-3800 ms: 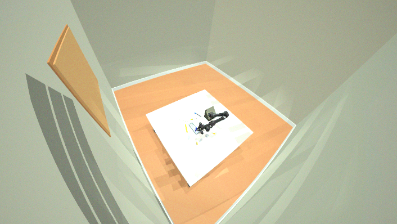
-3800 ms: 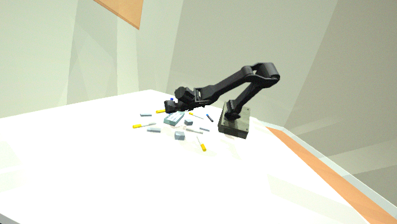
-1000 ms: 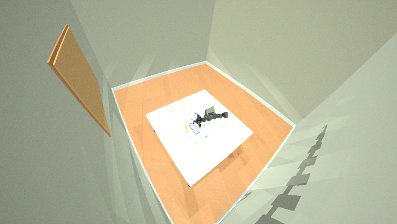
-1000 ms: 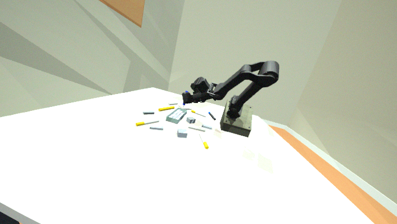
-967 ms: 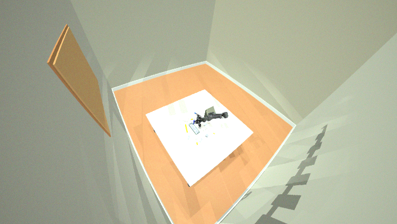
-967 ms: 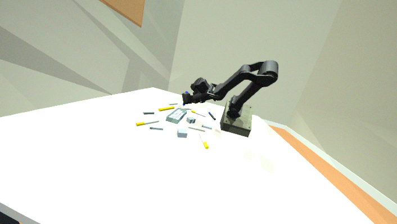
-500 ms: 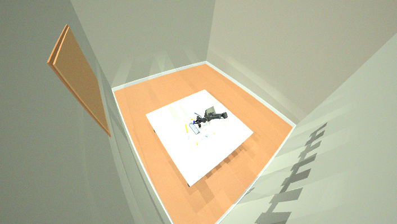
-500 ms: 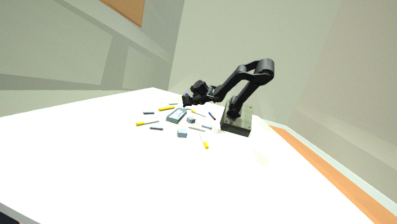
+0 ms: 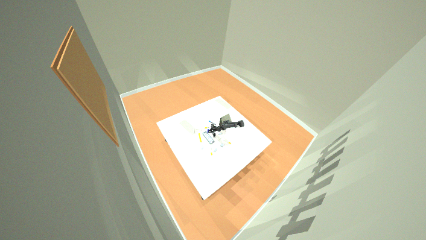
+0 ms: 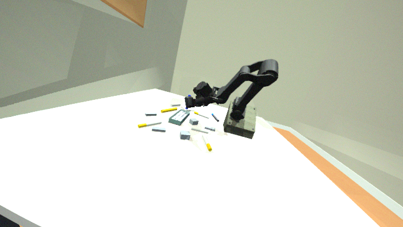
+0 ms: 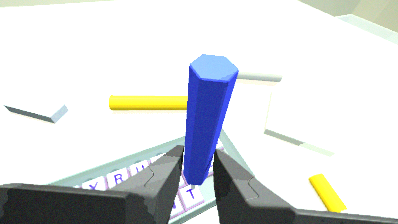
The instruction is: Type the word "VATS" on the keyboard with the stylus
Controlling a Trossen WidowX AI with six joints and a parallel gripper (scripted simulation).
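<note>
The keyboard lies 1 cm ahead of my gripper tip, 5 cm to the left of it and 7 cm below it. Also, from my gripper tip: blue stylus 2 cm below; then yellow bar 12 cm ahead, 1 cm to the right, 8 cm below; then dark pen 17 cm behind, 20 cm to the right, 8 cm below.
</note>
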